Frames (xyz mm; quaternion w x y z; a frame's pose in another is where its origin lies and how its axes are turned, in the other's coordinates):
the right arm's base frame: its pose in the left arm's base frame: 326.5 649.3 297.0 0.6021 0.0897 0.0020 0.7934
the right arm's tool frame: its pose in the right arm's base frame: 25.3 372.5 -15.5 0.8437 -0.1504 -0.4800 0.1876
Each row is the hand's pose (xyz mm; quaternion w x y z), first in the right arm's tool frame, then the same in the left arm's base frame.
Working: the right arm's tool frame: its pose in the left arm's base frame: -38.0 572.7 326.7 0.3736 0.3663 -0.4235 0.7396

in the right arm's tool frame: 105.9 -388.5 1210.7 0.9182 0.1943 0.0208 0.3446
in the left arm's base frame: 522.2 -350.6 1006.2 0.0258 0.2476 -0.3636 0.8977
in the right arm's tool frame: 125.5 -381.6 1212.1 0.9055 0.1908 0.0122 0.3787
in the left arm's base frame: 507.7 -349.6 1021.1 0.0065 -0.2336 0.3765 -0.8965
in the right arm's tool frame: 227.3 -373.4 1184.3 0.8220 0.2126 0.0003 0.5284
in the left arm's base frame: 448.3 -302.9 1095.2 0.1614 -0.1566 0.3843 -0.8954
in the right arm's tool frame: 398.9 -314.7 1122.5 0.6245 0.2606 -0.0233 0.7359
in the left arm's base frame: 306.0 -226.9 1198.7 0.4163 -0.0317 0.3500 -0.8386
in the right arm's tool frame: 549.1 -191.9 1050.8 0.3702 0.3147 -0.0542 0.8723
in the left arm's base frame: 115.9 -170.5 1257.6 0.6451 0.0761 0.2638 -0.7131
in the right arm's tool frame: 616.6 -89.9 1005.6 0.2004 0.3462 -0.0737 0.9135
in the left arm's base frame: -12.8 -150.4 1262.7 0.7588 0.1296 0.1910 -0.6091
